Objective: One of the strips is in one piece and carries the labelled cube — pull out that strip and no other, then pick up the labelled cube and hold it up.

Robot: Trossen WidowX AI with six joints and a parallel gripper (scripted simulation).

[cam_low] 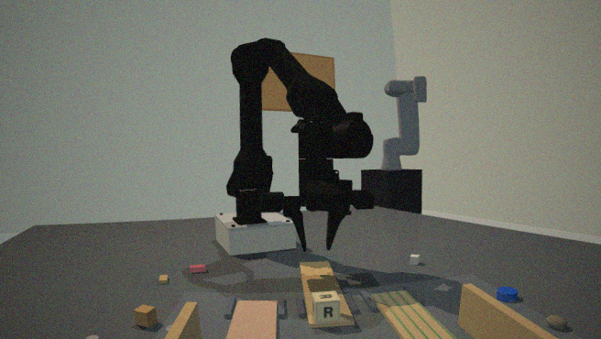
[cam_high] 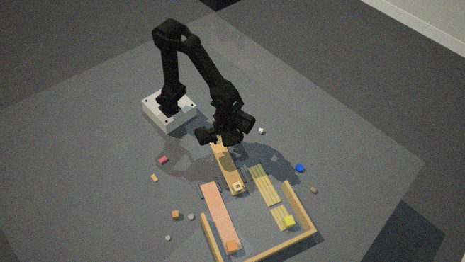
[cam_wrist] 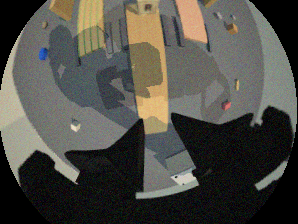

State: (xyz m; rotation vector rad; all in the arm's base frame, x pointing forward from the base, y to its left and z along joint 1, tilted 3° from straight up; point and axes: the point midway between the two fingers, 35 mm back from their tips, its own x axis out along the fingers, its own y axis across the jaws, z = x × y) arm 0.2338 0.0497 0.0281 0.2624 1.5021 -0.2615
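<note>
The cube is 170 mm ahead of my gripper tip, 70 mm to the right of it and 20 mm below it. Also, from my gripper tip: pink block 100 mm behind, 190 mm to the right, 40 mm below; green-striped strip 220 mm ahead, 20 mm to the left, 40 mm below; blue disc 270 mm ahead, 170 mm to the left, 40 mm below.
</note>
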